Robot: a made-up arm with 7 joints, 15 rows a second.
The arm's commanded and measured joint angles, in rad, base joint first. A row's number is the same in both.
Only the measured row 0 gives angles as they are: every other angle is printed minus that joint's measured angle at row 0.
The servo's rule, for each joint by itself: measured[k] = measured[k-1] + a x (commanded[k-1-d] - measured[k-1]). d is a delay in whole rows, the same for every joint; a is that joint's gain. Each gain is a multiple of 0.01, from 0.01 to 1. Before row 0 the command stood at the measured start. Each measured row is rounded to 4 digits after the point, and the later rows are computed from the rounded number. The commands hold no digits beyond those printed.
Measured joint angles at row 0:
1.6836, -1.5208, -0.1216, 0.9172, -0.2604, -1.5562, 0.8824
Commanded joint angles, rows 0 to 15:
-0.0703, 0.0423, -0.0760, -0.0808, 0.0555, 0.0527, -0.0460
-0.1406, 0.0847, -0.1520, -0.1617, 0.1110, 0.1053, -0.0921
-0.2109, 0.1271, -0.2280, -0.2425, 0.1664, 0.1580, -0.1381
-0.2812, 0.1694, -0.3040, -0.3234, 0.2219, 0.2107, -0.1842
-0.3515, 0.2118, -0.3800, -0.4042, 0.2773, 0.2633, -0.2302
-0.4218, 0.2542, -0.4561, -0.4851, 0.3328, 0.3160, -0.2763
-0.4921, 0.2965, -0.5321, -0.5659, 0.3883, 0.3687, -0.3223
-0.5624, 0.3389, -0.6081, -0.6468, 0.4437, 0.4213, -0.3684
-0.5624, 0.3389, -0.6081, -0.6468, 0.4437, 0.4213, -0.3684
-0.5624, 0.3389, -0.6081, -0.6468, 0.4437, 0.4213, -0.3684
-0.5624, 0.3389, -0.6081, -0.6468, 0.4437, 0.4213, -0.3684
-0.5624, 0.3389, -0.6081, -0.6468, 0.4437, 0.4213, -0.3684
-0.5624, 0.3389, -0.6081, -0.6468, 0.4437, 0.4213, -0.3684
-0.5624, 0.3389, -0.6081, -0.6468, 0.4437, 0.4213, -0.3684
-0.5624, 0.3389, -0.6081, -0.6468, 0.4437, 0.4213, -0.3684
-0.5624, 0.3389, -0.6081, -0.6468, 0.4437, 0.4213, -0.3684
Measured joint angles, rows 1 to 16:
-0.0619, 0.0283, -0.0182, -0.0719, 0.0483, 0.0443, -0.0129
-0.1312, 0.0661, -0.0503, -0.1518, 0.1028, 0.0955, -0.0351
-0.2013, 0.1070, -0.0929, -0.2325, 0.1581, 0.1480, -0.0639
-0.2716, 0.1488, -0.1436, -0.3134, 0.2136, 0.2007, -0.0976
-0.3419, 0.1910, -0.2003, -0.3942, 0.2690, 0.2533, -0.1347
-0.4122, 0.2333, -0.2617, -0.4751, 0.3245, 0.3060, -0.1743
-0.4825, 0.2756, -0.3266, -0.5559, 0.3800, 0.3587, -0.2157
-0.5528, 0.3180, -0.3942, -0.6368, 0.4354, 0.4113, -0.2585
-0.5612, 0.3320, -0.4455, -0.6457, 0.4426, 0.4197, -0.2893
-0.5623, 0.3366, -0.4845, -0.6467, 0.4436, 0.4210, -0.3114
-0.5624, 0.3381, -0.5142, -0.6468, 0.4437, 0.4213, -0.3274
-0.5624, 0.3386, -0.5367, -0.6468, 0.4437, 0.4213, -0.3389
-0.5624, 0.3388, -0.5538, -0.6468, 0.4437, 0.4213, -0.3472
-0.5624, 0.3389, -0.5668, -0.6468, 0.4437, 0.4213, -0.3531
-0.5624, 0.3389, -0.5767, -0.6468, 0.4437, 0.4213, -0.3574
-0.5624, 0.3389, -0.5842, -0.6468, 0.4437, 0.4213, -0.3605
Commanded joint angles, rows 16 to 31:
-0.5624, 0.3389, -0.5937, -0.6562, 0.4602, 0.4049, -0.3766
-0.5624, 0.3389, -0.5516, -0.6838, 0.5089, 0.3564, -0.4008
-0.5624, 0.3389, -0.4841, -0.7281, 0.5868, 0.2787, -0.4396
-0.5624, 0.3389, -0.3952, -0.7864, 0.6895, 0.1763, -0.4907
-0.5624, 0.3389, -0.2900, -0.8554, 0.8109, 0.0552, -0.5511
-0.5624, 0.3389, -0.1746, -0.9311, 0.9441, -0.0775, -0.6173
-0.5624, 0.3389, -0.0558, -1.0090, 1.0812, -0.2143, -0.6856
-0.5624, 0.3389, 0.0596, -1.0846, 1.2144, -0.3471, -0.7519
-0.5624, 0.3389, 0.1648, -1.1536, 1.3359, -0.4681, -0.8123
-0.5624, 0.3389, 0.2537, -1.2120, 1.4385, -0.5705, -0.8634
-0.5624, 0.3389, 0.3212, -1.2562, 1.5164, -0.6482, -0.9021
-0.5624, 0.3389, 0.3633, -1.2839, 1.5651, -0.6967, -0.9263
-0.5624, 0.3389, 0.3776, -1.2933, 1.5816, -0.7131, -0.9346
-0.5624, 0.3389, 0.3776, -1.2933, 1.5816, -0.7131, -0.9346
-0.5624, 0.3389, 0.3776, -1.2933, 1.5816, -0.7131, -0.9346
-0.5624, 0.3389, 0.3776, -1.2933, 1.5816, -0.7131, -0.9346
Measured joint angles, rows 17 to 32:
-0.5624, 0.3389, -0.5865, -0.6552, 0.4581, 0.4075, -0.3650
-0.5624, 0.3389, -0.5781, -0.6807, 0.5023, 0.3646, -0.3750
-0.5624, 0.3389, -0.5555, -0.7229, 0.5758, 0.2924, -0.3931
-0.5624, 0.3389, -0.5170, -0.7794, 0.6747, 0.1949, -0.4204
-0.5624, 0.3389, -0.4625, -0.8470, 0.7932, 0.0776, -0.4570
-0.5624, 0.3389, -0.3934, -0.9218, 0.9245, -0.0527, -0.5019
-0.5624, 0.3389, -0.3124, -0.9994, 1.0608, -0.1884, -0.5533
-0.5624, 0.3389, -0.2231, -1.0752, 1.1944, -0.3217, -0.6089
-0.5624, 0.3389, -0.1300, -1.1450, 1.3175, -0.4447, -0.6659
-0.5624, 0.3389, -0.0379, -1.2046, 1.4228, -0.5504, -0.7212
-0.5624, 0.3389, 0.0483, -1.2505, 1.5042, -0.6326, -0.7719
-0.5624, 0.3389, 0.1239, -1.2802, 1.5572, -0.6864, -0.8151
-0.5624, 0.3389, 0.1848, -1.2919, 1.5784, -0.7088, -0.8486
-0.5624, 0.3389, 0.2311, -1.2931, 1.5812, -0.7124, -0.8727
-0.5624, 0.3389, 0.2663, -1.2933, 1.5815, -0.7130, -0.8900
-0.5624, 0.3389, 0.2930, -1.2933, 1.5816, -0.7131, -0.9025

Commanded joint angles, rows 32 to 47:
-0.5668, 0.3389, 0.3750, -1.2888, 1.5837, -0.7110, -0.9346
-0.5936, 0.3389, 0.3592, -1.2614, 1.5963, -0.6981, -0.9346
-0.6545, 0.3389, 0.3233, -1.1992, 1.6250, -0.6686, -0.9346
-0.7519, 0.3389, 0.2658, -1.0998, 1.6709, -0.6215, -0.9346
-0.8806, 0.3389, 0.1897, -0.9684, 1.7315, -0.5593, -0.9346
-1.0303, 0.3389, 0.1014, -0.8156, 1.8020, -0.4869, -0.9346
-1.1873, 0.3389, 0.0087, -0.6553, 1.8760, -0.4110, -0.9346
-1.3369, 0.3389, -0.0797, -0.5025, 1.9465, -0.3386, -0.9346
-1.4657, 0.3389, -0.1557, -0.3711, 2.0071, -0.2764, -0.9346
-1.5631, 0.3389, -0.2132, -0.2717, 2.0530, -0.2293, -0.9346
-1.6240, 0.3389, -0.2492, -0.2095, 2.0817, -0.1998, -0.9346
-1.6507, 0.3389, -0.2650, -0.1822, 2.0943, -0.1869, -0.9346
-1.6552, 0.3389, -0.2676, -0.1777, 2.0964, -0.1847, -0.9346
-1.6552, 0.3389, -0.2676, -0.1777, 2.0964, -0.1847, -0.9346
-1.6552, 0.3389, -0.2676, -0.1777, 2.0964, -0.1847, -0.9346
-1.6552, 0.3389, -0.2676, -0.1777, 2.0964, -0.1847, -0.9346
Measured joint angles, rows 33 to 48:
-0.5663, 0.3389, 0.3127, -1.2893, 1.5834, -0.7113, -0.9115
-0.5903, 0.3389, 0.3239, -1.2645, 1.5946, -0.7002, -0.9180
-0.6468, 0.3389, 0.3238, -1.2064, 1.6210, -0.6737, -0.9226
-0.7393, 0.3389, 0.3099, -1.1115, 1.6644, -0.6299, -0.9260
-0.8636, 0.3389, 0.2811, -0.9841, 1.7228, -0.5706, -0.9284
-1.0103, 0.3389, 0.2380, -0.8341, 1.7917, -0.5003, -0.9301
-1.1661, 0.3389, 0.1830, -0.6750, 1.8650, -0.4253, -0.9314
-1.3164, 0.3389, 0.1200, -0.5215, 1.9359, -0.3525, -0.9323
-1.4478, 0.3389, 0.0538, -0.3876, 1.9978, -0.2886, -0.9329
-1.5493, 0.3389, -0.0103, -0.2844, 2.0458, -0.2388, -0.9334
-1.6150, 0.3389, -0.0676, -0.2177, 2.0770, -0.2060, -0.9337
-1.6464, 0.3389, -0.1150, -0.1861, 2.0921, -0.1900, -0.9340
-1.6541, 0.3389, -0.1516, -0.1786, 2.0958, -0.1855, -0.9342
-1.6551, 0.3389, -0.1794, -0.1778, 2.0963, -0.1848, -0.9343
-1.6552, 0.3389, -0.2006, -0.1777, 2.0964, -0.1847, -0.9344
-1.6552, 0.3389, -0.2167, -0.1777, 2.0964, -0.1847, -0.9345

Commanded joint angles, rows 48 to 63:
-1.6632, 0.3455, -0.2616, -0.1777, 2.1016, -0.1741, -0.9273
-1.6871, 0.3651, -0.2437, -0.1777, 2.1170, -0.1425, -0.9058
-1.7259, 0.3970, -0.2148, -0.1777, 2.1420, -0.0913, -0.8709
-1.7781, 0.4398, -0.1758, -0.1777, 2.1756, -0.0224, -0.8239
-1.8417, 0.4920, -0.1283, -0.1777, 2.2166, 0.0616, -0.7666
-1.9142, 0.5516, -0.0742, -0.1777, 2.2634, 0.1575, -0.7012
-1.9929, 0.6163, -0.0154, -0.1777, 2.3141, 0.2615, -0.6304
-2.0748, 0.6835, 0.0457, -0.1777, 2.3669, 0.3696, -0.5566
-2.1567, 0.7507, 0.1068, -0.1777, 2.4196, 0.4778, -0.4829
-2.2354, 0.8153, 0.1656, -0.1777, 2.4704, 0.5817, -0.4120
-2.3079, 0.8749, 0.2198, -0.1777, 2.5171, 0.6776, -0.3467
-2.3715, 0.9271, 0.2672, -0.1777, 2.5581, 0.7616, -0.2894
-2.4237, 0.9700, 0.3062, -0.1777, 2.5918, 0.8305, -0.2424
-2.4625, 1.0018, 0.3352, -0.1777, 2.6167, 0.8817, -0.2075
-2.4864, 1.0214, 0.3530, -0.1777, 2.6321, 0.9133, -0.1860
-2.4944, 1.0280, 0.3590, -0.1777, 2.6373, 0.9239, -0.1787
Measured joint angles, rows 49 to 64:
-1.6622, 0.3433, -0.2275, -0.1777, 2.1009, -0.1758, -0.9325
-1.6841, 0.3579, -0.2314, -0.1777, 2.1149, -0.1478, -0.9250
-1.7209, 0.3841, -0.2274, -0.1777, 2.1385, -0.1003, -0.9099
-1.7712, 0.4214, -0.2150, -0.1777, 2.1708, -0.0349, -0.8858
-1.8332, 0.4687, -0.1942, -0.1777, 2.2106, 0.0462, -0.8524
-1.9045, 0.5242, -0.1654, -0.1777, 2.2565, 0.1397, -0.8101
-1.9823, 0.5859, -0.1294, -0.1777, 2.3066, 0.2420, -0.7598
-2.0637, 0.6513, -0.0874, -0.1777, 2.3591, 0.3492, -0.7029
-2.1455, 0.7179, -0.0408, -0.1777, 2.4117, 0.4572, -0.6413
-2.2246, 0.7832, 0.0087, -0.1777, 2.4628, 0.5618, -0.5771
-2.2979, 0.8446, 0.0594, -0.1777, 2.5100, 0.6591, -0.5126
-2.3627, 0.8999, 0.1093, -0.1777, 2.5518, 0.7452, -0.4501
-2.4164, 0.9469, 0.1566, -0.1777, 2.5866, 0.8169, -0.3919
-2.4570, 0.9837, 0.1995, -0.1777, 2.6128, 0.8713, -0.3403
-2.4829, 1.0090, 0.2363, -0.1777, 2.6296, 0.9066, -0.2971
-2.4930, 1.0217, 0.2657, -0.1777, 2.6363, 0.9211, -0.2639

